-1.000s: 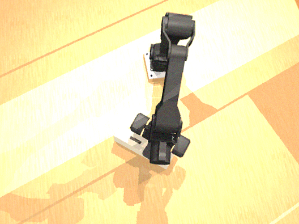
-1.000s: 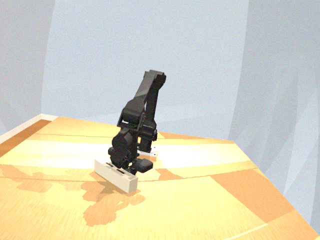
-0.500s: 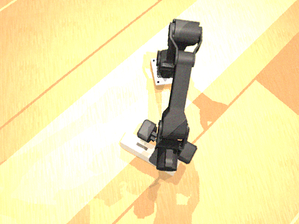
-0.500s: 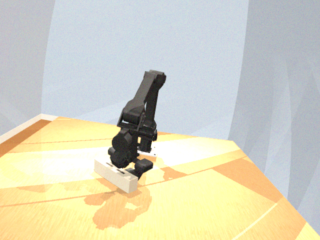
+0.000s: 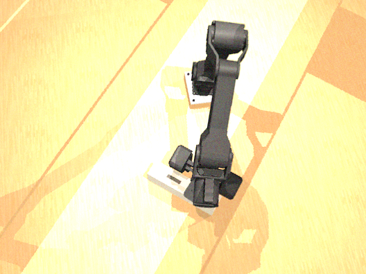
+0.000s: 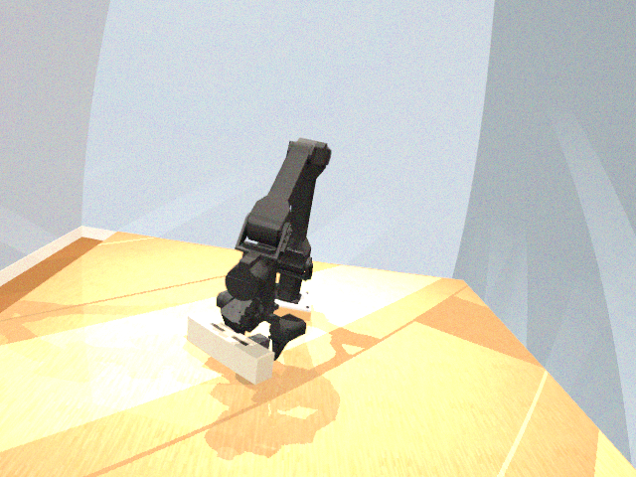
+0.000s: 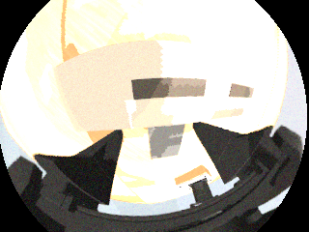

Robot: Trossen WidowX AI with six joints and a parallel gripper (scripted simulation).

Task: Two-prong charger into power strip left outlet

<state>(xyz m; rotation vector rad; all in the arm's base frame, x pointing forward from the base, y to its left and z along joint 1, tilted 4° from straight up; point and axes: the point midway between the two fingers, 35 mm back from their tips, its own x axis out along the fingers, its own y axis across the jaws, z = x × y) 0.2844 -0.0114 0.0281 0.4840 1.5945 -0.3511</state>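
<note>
The two-prong charger lies 20 mm ahead of my gripper tip, 10 mm to the right of it and 10 mm above it.
</note>
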